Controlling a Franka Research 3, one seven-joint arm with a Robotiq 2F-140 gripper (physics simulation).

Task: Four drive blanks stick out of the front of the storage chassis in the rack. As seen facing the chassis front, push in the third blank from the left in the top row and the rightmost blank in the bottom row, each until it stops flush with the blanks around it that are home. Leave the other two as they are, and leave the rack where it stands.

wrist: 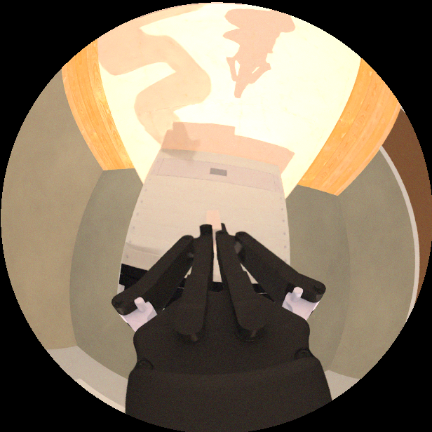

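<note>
The storage chassis in the rack [172, 205] shows its pale top, with rows of small dots down both sides and a dark grey rectangle on a band near its far edge. My gripper [212, 219] is shut and empty, with its fingertips over the middle of this pale top; the height between them is hard to tell. A small pinkish patch shows just beyond the fingertips. Black parts [134, 273] show at the lower left of the pale top, partly behind the gripper. The drive blanks and the chassis front cannot be made out in this view.
A brightly lit table top [305, 85] with wooden side borders [89, 110] [350, 135] lies beyond the chassis. Shadows of the arm and gripper fall on it, and a blocky shadow lies along the chassis's far edge. Grey-green floor [97, 240] shows on both sides.
</note>
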